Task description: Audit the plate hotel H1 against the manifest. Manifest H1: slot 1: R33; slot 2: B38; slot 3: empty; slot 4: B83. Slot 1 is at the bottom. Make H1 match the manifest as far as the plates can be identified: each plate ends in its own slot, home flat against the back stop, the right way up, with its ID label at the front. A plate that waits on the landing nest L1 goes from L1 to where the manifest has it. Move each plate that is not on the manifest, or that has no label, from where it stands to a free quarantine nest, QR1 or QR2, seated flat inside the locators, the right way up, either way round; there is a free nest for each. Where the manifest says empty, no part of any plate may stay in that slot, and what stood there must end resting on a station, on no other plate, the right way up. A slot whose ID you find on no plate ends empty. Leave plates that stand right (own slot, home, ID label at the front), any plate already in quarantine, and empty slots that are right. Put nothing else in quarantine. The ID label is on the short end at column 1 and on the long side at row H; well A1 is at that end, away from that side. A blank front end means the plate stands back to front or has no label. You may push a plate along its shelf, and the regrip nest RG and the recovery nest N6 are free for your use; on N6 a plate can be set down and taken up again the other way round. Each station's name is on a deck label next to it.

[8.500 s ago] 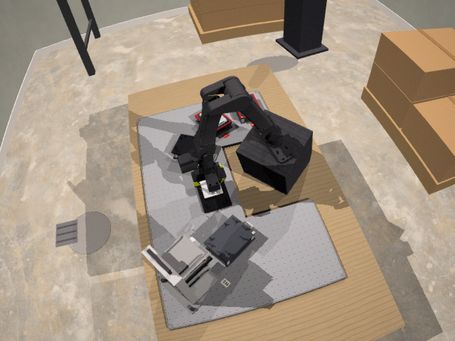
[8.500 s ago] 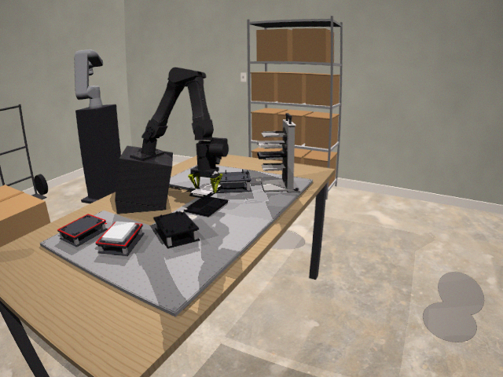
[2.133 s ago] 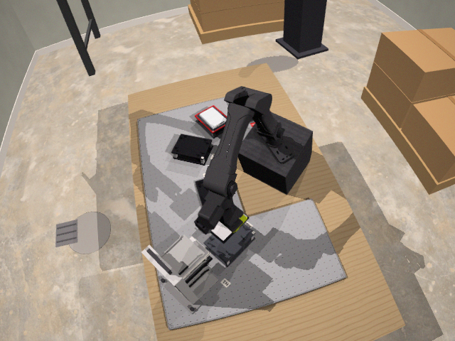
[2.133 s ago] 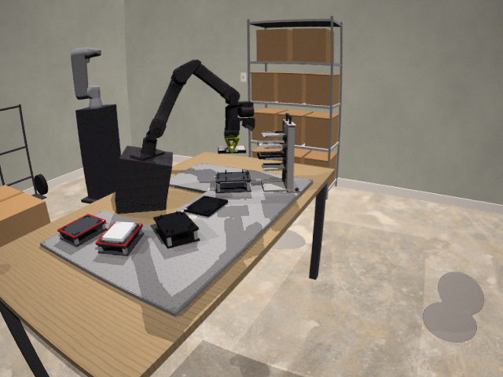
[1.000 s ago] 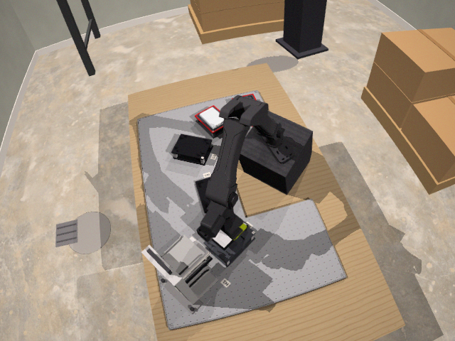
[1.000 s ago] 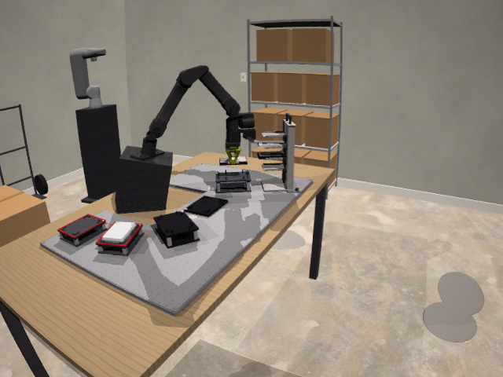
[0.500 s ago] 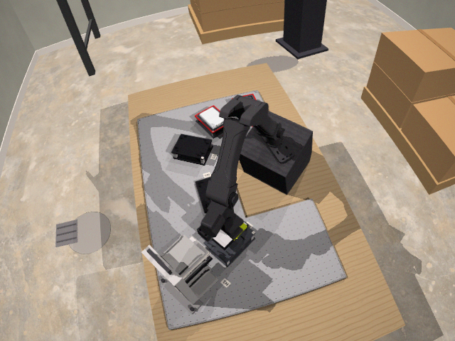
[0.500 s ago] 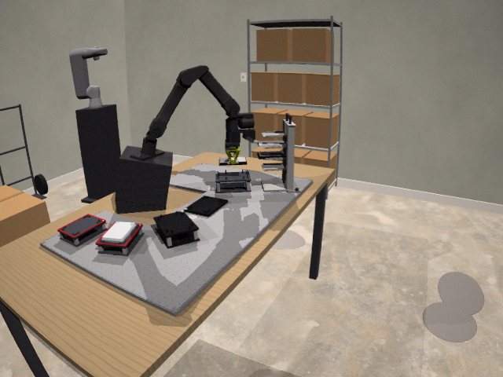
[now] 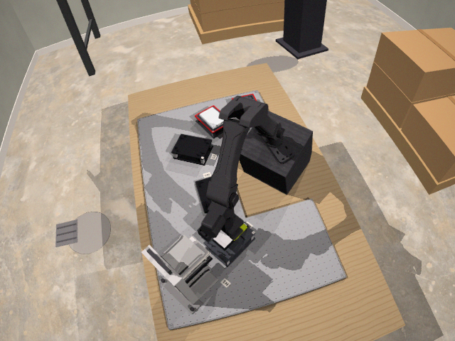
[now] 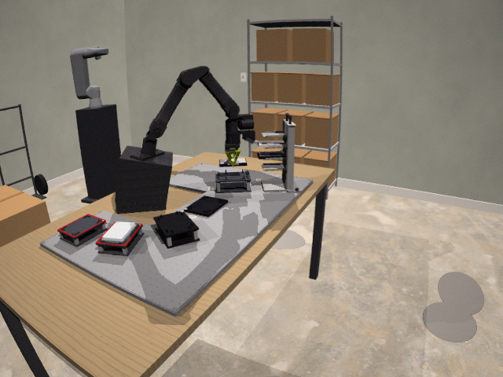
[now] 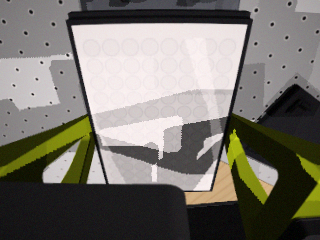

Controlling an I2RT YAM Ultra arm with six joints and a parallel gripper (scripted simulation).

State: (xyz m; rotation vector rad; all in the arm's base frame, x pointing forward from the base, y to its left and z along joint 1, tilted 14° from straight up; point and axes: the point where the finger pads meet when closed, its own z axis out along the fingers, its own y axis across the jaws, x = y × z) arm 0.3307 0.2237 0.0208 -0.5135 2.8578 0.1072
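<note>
Now: the regrip nest 8 cm below my hand. Also, from my hand: RG deck label (10 cm behind, 4 cm to the right, 13 cm below); then H1 deck label (9 cm ahead, 14 cm to the left, 13 cm below); then dark well plate (17 cm ahead, 6 cm to the left, 3 cm above).
</note>
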